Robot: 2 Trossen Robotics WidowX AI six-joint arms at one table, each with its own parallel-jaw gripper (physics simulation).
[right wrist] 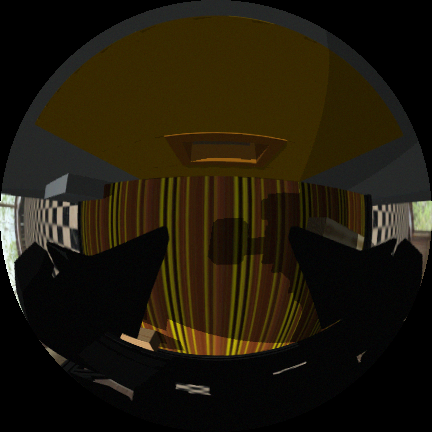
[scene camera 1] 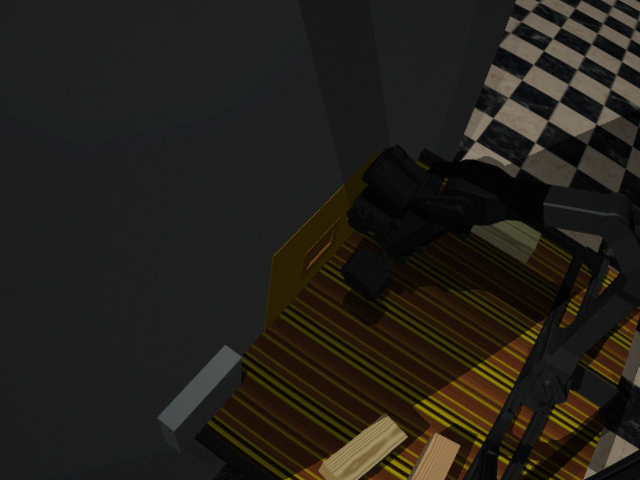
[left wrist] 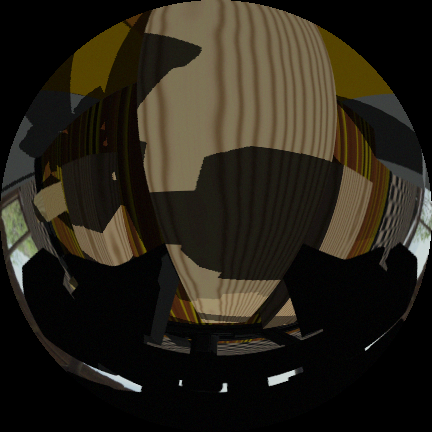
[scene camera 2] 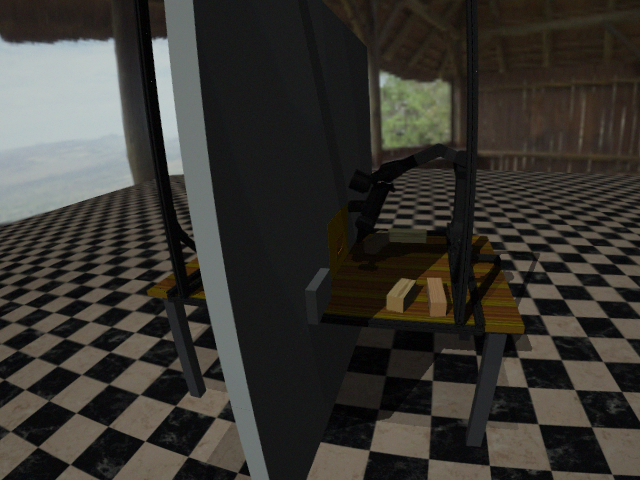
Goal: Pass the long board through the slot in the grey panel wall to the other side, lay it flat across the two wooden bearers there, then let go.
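Pixels of known places: left gripper, between the fingertips: (left wrist: 230,239); right gripper, between the fingertips: (right wrist: 230,232) (scene camera 2: 359,238); left arm's base, origin of its link: (left wrist: 204,336); right arm's base, origin of its link: (scene camera 1: 535,392).
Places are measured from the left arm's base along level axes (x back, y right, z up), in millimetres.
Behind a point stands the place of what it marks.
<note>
The long board (left wrist: 238,100), pale wood with grain, fills the left wrist view and runs away toward the yellow part of the wall (left wrist: 92,60). My left gripper (left wrist: 230,239) @(x -282, y 39, z 13 mm) has its fingers against the board's two long edges near its near end. My right gripper (scene camera 1: 366,224) (scene camera 2: 361,210) (right wrist: 230,232) @(x -558, y 33, z 95 mm) is open and empty, low over the striped table (scene camera 1: 366,371) @(x -653, y 128, z -19 mm), facing the slot (scene camera 1: 320,250) @(x -479, y 23, z 44 mm) (right wrist: 225,149) @(x -470, y 33, z 44 mm). Two wooden bearers (scene camera 1: 363,450) @(x -722, y 261, z 28 mm) (scene camera 1: 434,459) @(x -816, y 212, z 25 mm) (scene camera 2: 400,295) @(x -724, y 307, z 28 mm) (scene camera 2: 436,296) @(x -825, y 294, z 25 mm) lie side by side near the table's front edge.
The grey panel wall (scene camera 1: 199,143) @(x -482, y 306, z 482 mm) (scene camera 2: 270,190) @(x -482, y 559, z 377 mm) stands along the table's side, with a yellow section (scene camera 1: 294,267) @(x -483, y 109, z 94 mm) (right wrist: 217,80) @(x -483, y 43, z 149 mm) around the slot. A small grey block (scene camera 1: 199,386) @(x -496, y 343, z 81 mm) (scene camera 2: 317,292) @(x -511, y 398, z 67 mm) juts from the wall. Another wooden block (scene camera 1: 509,238) @(x -736, y -258, z 19 mm) (scene camera 2: 408,235) @(x -713, y -257, z 14 mm) lies behind the right arm. A black frame post (scene camera 2: 470,143) @(x -882, y 380, z 449 mm) stands at the table's front.
</note>
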